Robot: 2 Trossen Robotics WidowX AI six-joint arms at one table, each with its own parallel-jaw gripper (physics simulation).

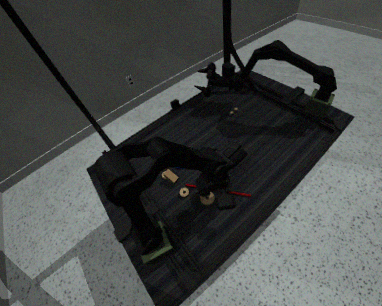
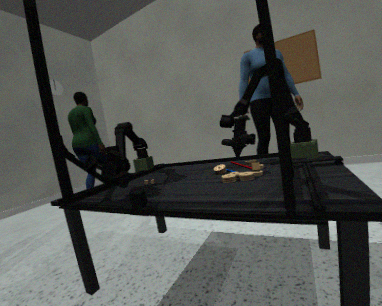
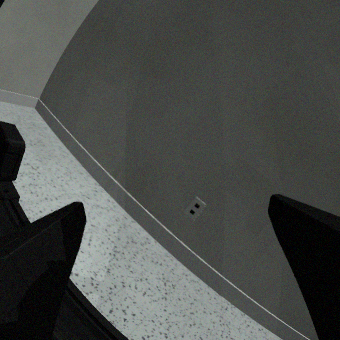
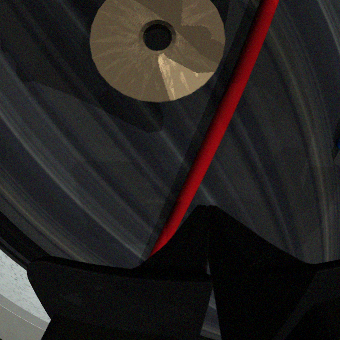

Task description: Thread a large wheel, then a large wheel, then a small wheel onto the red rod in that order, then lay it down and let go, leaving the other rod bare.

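Places are measured from the left arm's base along level axes (x right, y ahead, z up), in metres.
Pixels of known places: left gripper, fingertip midpoint: (image 1: 195,78) (image 2: 98,174) (image 3: 178,209); right gripper, fingertip midpoint: (image 1: 225,188) (image 2: 237,157) (image 4: 204,213); left arm's base, link origin: (image 1: 322,96) (image 2: 142,158); right arm's base, link origin: (image 1: 152,241) (image 2: 303,141).
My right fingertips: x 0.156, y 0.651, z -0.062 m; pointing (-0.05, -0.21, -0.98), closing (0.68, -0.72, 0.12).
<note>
For each thing: its middle in the pictures, then the offset to it from my right fingertips. Level surfaces: height alone.
- red rod, body centre: (image 4: 218,124) (image 1: 217,190) (image 2: 240,165) dx +0.031, dy +0.013, dz -0.035 m
- dark table, surface height: dz -0.039 m
- large wooden wheel, body centre: (image 4: 156,38) (image 1: 207,198) dx +0.040, dy +0.067, dz -0.029 m
- blue rod, body centre: (image 2: 232,171) dx +0.171, dy -0.021, dz -0.035 m
- wooden block, body centre: (image 2: 255,167) (image 1: 171,176) dx +0.224, dy +0.080, dz -0.015 m
The red rod (image 1: 239,193) (image 2: 241,165) (image 4: 216,135) lies flat and bare on the dark table (image 1: 275,158). My right gripper (image 1: 207,189) (image 2: 238,149) (image 4: 204,213) is shut on nothing and hangs just above the rod's near end. A large wooden wheel (image 1: 207,198) (image 4: 157,47) lies flat beside the rod. Two more wheels (image 2: 229,177) (image 2: 246,175) lie close by, and another wheel (image 1: 184,192) (image 2: 219,168) lies a little apart. The blue rod (image 2: 230,170) lies among them, mostly hidden. My left gripper (image 1: 203,79) (image 3: 178,209) is open and empty at the table's far edge, facing the wall.
A wooden block (image 1: 170,175) (image 2: 255,166) lies near the wheels. Two small wooden pieces (image 1: 233,110) (image 2: 148,181) lie mid-table toward the left arm. Black frame posts (image 1: 227,33) (image 2: 278,106) stand at the table's sides. Two people stand behind the table.
</note>
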